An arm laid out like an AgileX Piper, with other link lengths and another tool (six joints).
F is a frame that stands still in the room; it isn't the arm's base.
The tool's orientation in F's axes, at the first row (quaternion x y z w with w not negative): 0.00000 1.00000 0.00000 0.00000
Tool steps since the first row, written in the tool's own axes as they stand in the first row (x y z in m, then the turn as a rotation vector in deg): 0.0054 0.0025 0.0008 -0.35 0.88 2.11; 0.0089 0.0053 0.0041 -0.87 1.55 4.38; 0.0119 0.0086 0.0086 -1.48 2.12 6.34; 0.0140 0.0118 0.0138 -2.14 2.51 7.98
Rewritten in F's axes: -0.0054 0.0025 -0.0008 0.35 0.88 -2.11; -0.0089 0.0053 -0.0041 0.87 1.55 -4.38; -0.0119 0.0086 -0.0086 1.48 2.12 -6.34; -0.0140 0.0118 -0.0138 2.14 2.51 -7.98
